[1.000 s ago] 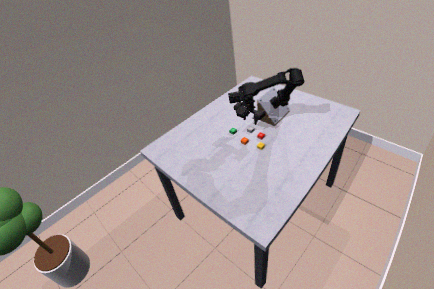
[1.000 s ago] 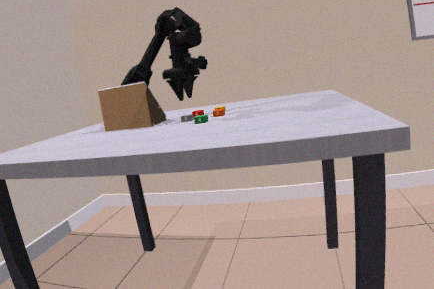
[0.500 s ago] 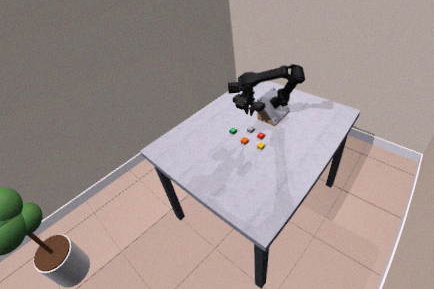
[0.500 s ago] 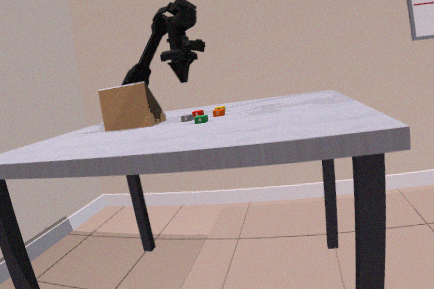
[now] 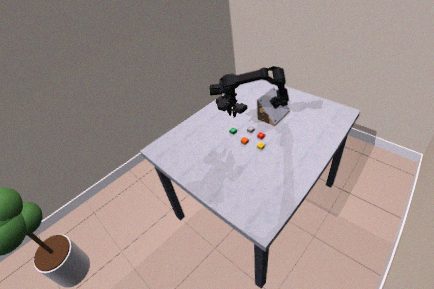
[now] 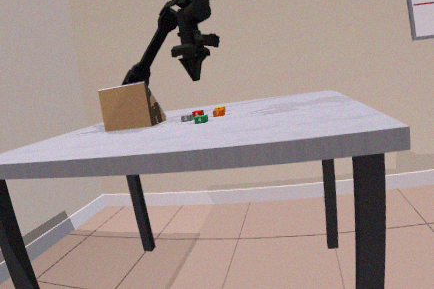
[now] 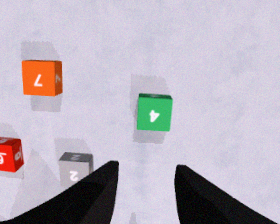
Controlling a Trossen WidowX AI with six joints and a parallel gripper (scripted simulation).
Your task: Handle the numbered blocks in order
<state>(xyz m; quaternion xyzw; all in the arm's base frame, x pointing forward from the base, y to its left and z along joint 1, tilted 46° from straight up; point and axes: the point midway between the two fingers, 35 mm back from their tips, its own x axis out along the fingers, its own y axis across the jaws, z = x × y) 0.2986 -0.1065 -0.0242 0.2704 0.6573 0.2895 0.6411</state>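
My gripper tip is 1 cm to the left of the green block and 11 cm above it. From my gripper tip the other things lie so: orange block (2 cm ahead, 10 cm to the left, 11 cm below); then grey block (7 cm behind, 7 cm to the left, 11 cm below); then red block (6 cm behind, 15 cm to the left, 11 cm below).
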